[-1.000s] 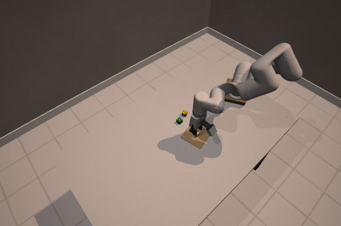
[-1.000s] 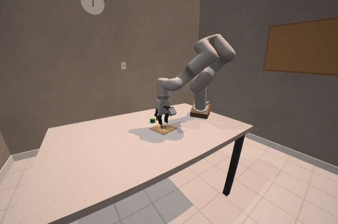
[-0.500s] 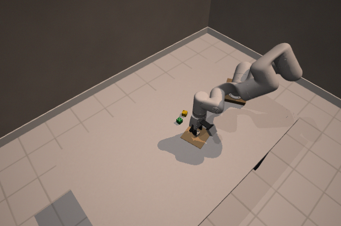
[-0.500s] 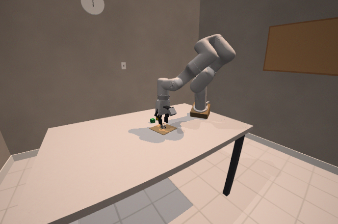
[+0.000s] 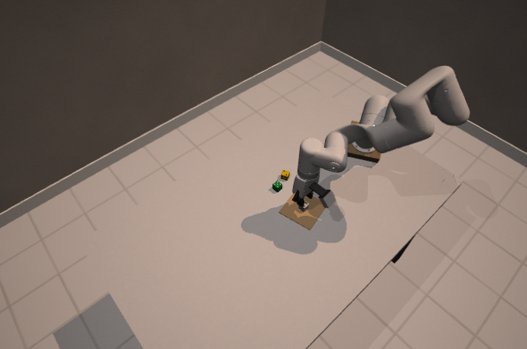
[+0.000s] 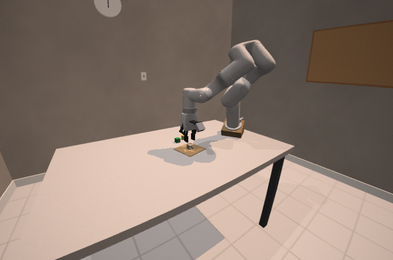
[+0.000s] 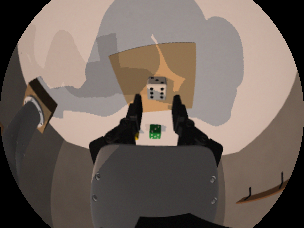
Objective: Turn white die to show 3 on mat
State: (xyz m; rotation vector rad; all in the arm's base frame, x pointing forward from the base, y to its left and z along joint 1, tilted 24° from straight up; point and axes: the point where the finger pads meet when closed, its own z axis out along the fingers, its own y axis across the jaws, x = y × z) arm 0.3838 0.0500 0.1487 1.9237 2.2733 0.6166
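My gripper is now 60 mm above the white die. From my hand the other things lie so: yellow die 40 mm behind, 170 mm to the right, 60 mm below; green die 30 mm ahead, 140 mm to the right, 60 mm below; mat 70 mm below.
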